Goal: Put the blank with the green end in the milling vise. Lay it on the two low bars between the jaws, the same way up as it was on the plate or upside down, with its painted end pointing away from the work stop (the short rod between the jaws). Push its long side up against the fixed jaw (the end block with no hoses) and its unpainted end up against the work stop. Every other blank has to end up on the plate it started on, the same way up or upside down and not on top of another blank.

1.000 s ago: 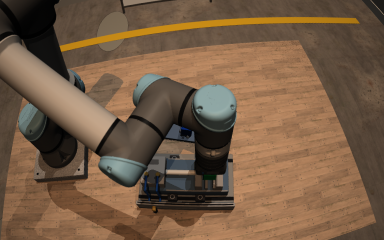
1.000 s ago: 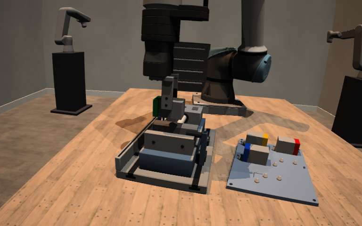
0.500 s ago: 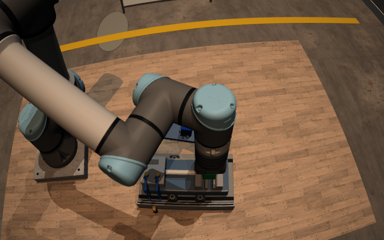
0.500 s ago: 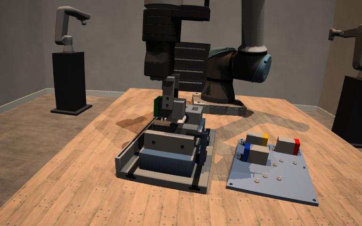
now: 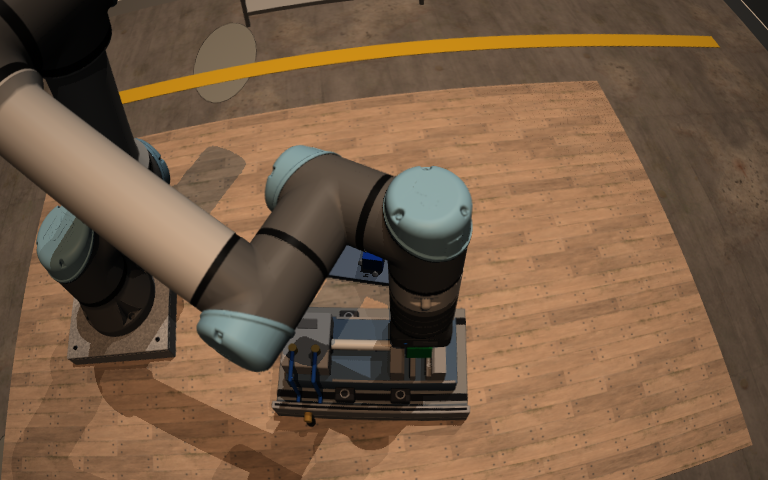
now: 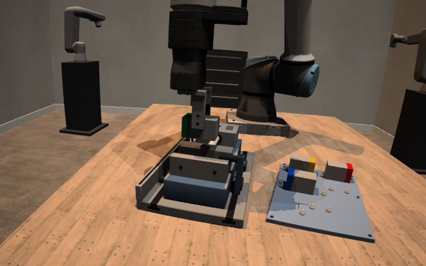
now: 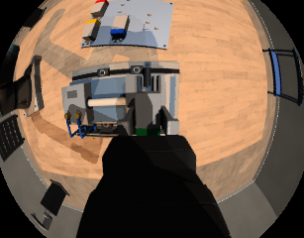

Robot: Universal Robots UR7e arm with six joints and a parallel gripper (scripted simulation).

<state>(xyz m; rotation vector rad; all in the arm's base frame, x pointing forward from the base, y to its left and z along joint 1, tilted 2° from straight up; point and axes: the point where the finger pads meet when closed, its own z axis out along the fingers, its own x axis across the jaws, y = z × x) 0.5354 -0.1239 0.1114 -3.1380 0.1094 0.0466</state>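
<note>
The fixed jaw lies 90 mm below my hand and 30 mm ahead of it. Also, from my hand: hosed end block: 160 mm behind, 80 mm below, 20 mm to the left; work stop rod: 70 mm below, 50 mm to the left; green-ended blank: 20 mm below.
</note>
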